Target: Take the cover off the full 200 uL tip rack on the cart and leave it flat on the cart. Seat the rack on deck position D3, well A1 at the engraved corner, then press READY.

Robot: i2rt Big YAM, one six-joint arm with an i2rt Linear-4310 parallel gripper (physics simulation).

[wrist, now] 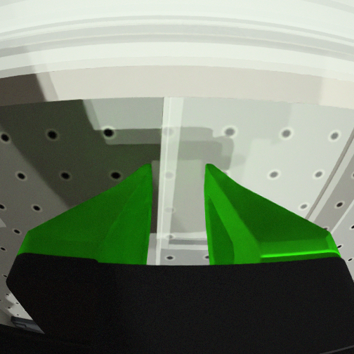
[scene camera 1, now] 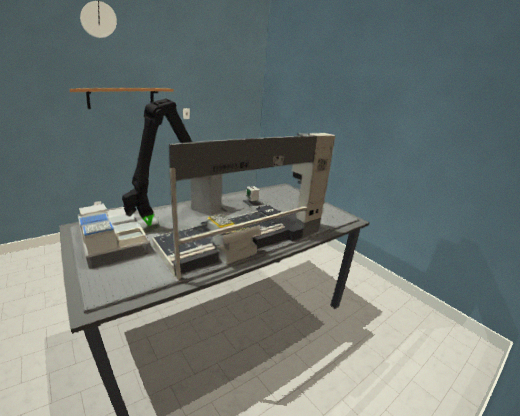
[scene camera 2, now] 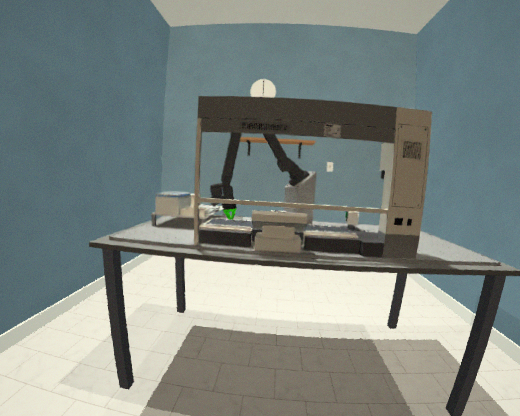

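Note:
My gripper (scene camera 1: 148, 219) (scene camera 2: 229, 213) (wrist: 178, 168), with green fingers, hangs low at the right end of the cart (scene camera 1: 106, 257) on the left of the table. Its fingers are nearly closed, with a narrow gap between them. In the wrist view a clear cover (wrist: 253, 119) lies flat on the cart's perforated top. Its left rim (wrist: 168, 154) shows in the gap between the fingertips; I cannot tell whether they touch it. A white tip rack wall (wrist: 175, 42) fills the top of the wrist view. Tip racks (scene camera 1: 128, 231) stand on the cart beside a blue-topped one (scene camera 1: 93, 220).
The liquid handler's frame (scene camera 1: 242, 157) (scene camera 2: 300, 113) spans the table, with its dark deck (scene camera 1: 169, 243) just right of the cart. A yellow-rimmed plate (scene camera 1: 220, 221) sits on the deck. A pale block (scene camera 1: 238, 245) (scene camera 2: 279, 237) stands at the front. The arm's base post (scene camera 1: 206, 194) is behind.

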